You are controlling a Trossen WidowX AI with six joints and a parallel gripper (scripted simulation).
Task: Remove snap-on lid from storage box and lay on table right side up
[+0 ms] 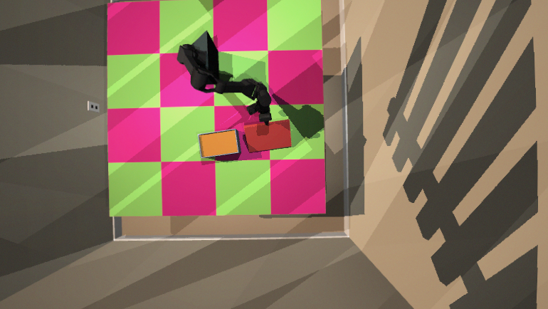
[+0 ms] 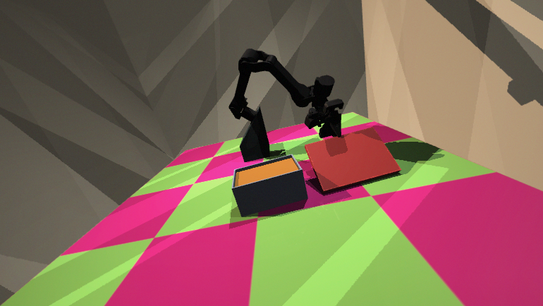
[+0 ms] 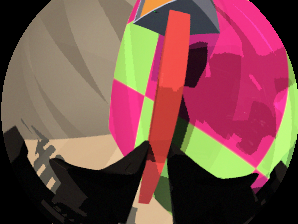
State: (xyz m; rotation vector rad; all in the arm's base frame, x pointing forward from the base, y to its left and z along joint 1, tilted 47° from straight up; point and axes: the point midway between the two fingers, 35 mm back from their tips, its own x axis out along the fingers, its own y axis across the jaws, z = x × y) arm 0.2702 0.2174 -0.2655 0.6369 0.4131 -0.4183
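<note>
My gripper tip is 60 mm short of the red lid, 50 mm above it and 20 mm to the right of it. The rest, counted from my gripper tip: storage box: 250 mm to the right, 130 mm ahead, 60 mm below.
</note>
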